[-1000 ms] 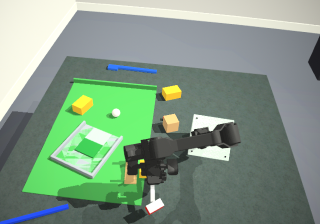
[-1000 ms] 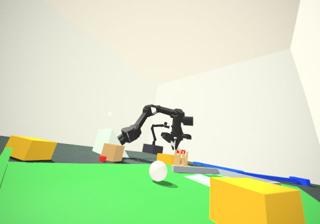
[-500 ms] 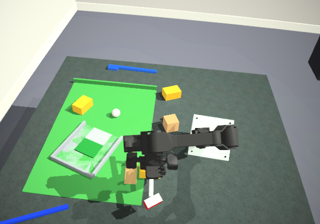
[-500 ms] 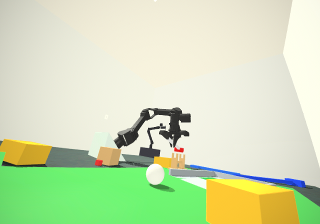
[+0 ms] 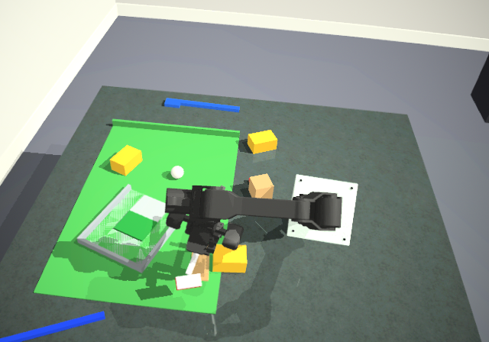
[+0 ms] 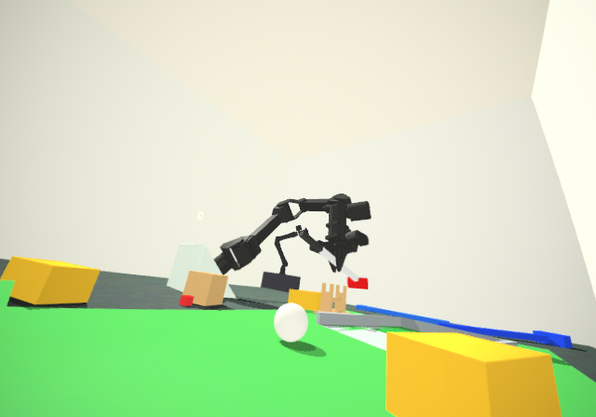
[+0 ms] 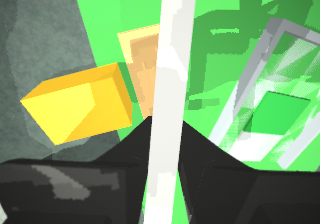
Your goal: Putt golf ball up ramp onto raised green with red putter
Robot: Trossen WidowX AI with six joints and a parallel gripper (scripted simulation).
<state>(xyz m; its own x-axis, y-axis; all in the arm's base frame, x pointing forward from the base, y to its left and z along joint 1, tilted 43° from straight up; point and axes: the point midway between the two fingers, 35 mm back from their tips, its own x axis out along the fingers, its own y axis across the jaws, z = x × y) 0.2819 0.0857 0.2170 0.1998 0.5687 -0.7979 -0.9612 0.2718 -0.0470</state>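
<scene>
Now: the white golf ball 140 mm ahead of my gripper tip, 340 mm to the right of it and 80 mm below it. From my gripper tip the other things lie so: grey frame 220 mm ahead, 90 mm to the right, 100 mm below; tan cube 140 mm behind, 300 mm to the right, 80 mm below.
</scene>
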